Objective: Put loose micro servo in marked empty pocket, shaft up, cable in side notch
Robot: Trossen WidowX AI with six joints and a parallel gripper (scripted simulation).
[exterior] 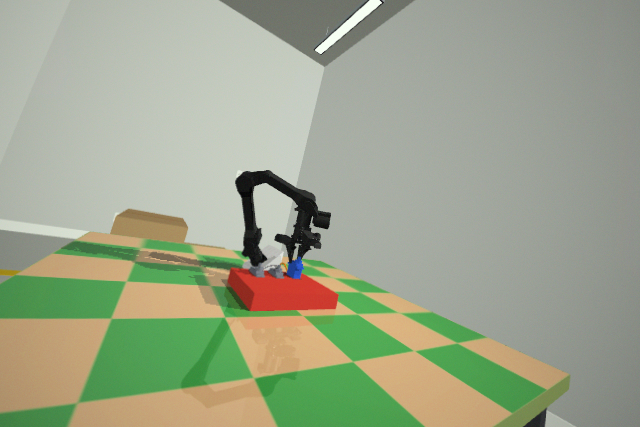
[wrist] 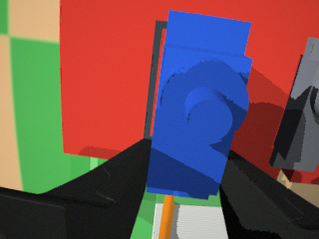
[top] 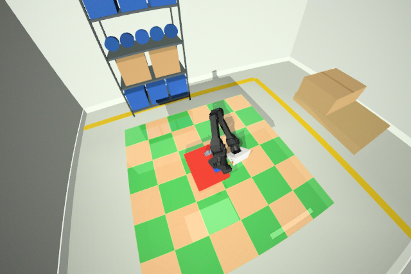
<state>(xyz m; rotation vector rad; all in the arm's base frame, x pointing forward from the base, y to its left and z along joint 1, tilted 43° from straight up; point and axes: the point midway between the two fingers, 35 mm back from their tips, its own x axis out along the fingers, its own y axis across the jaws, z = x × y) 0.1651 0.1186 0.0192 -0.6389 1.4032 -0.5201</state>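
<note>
Right now my gripper tip is 13 cm short of the red deck, 7 cm to the left of it and 7 cm above it.
</note>
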